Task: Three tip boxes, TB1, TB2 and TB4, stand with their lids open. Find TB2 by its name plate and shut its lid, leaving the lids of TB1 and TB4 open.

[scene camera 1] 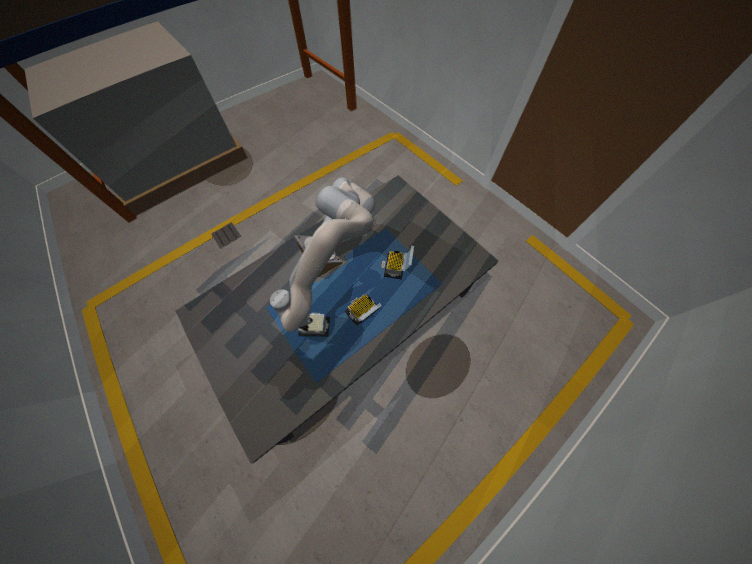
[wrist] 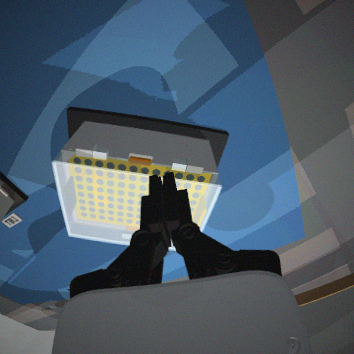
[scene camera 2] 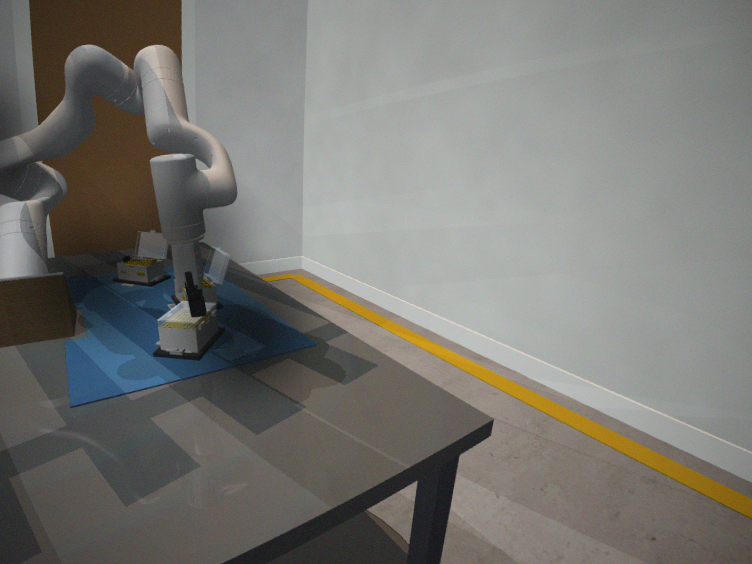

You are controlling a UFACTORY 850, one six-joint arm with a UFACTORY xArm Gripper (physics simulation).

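The near tip box (scene camera 1: 322, 331) (scene camera 2: 182, 339) (wrist: 150, 137) has its clear lid (wrist: 100, 200) lowered over the yellow tips, flat or nearly flat; a small gap cannot be ruled out. My gripper (scene camera 2: 198, 314) (wrist: 164, 187) is shut and empty, fingertips pointing down at this lid, on or just above it. The middle tip box (scene camera 1: 361, 306) (scene camera 2: 207, 295) has its lid (scene camera 2: 217, 265) standing open. The far tip box (scene camera 1: 394, 262) (scene camera 2: 139, 271) has its lid (scene camera 1: 410, 257) (scene camera 2: 151, 244) open too. No name plate is readable, so I cannot tell which box is TB2.
The boxes stand on a blue mat (scene camera 1: 321, 363) (scene camera 2: 109, 376) (wrist: 215, 95) on the grey table (scene camera 1: 230, 388) (scene camera 2: 303, 437). Part of a neighbouring box (wrist: 7, 202) shows at the wrist view's left edge, beside a small white label (wrist: 12, 220). The arm reaches over the mat.
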